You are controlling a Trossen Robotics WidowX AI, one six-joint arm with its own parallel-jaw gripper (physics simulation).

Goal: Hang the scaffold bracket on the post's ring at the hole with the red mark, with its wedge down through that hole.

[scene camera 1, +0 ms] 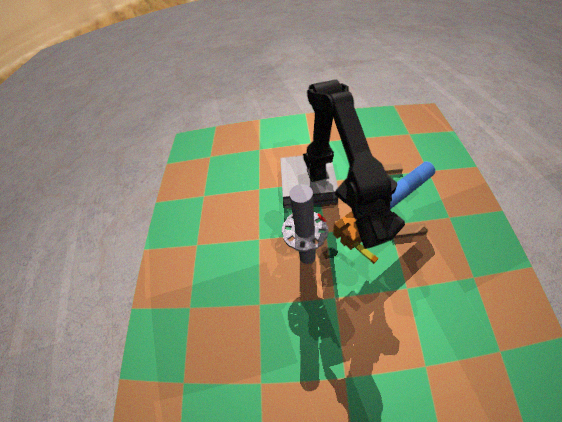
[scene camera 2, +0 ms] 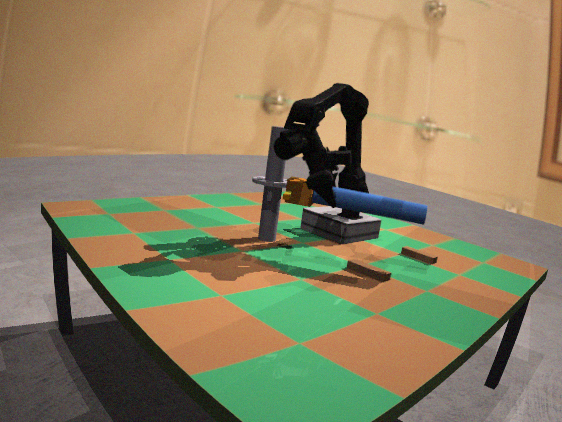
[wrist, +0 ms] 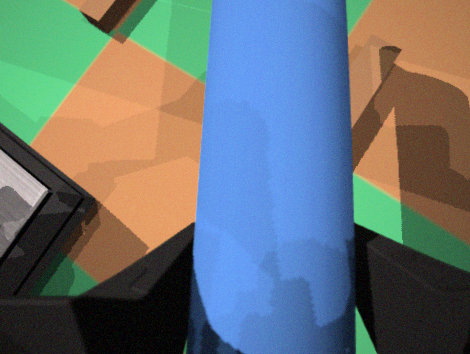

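The scaffold bracket has a blue tube (scene camera 1: 414, 182) (scene camera 2: 385, 204) (wrist: 280, 125), an orange head (scene camera 1: 346, 229) (scene camera 2: 300, 191) and a yellow wedge (scene camera 1: 369, 254) (scene camera 2: 287, 195). It is raised off the table, with its tube sloping slightly down away from the head. My gripper (scene camera 2: 326, 196) (wrist: 267, 230) is shut on the tube close to the head; its fingers are hidden in scene camera 1. The grey post (scene camera 1: 303, 215) (scene camera 2: 270, 215) stands upright with a holed ring (scene camera 1: 285, 233) (scene camera 2: 258, 180). The red mark (scene camera 1: 321, 218) is on the ring's side toward the bracket. Head and ring are apart.
The arm's base (scene camera 1: 295, 180) (scene camera 2: 340, 225) (wrist: 20, 190) stands behind the post. One brown block (scene camera 1: 412, 233) (scene camera 2: 369, 270) and another brown block (scene camera 1: 394, 170) (scene camera 2: 419, 255) lie on the checkered table (scene camera 1: 225, 345) (scene camera 2: 240, 340) below the tube.
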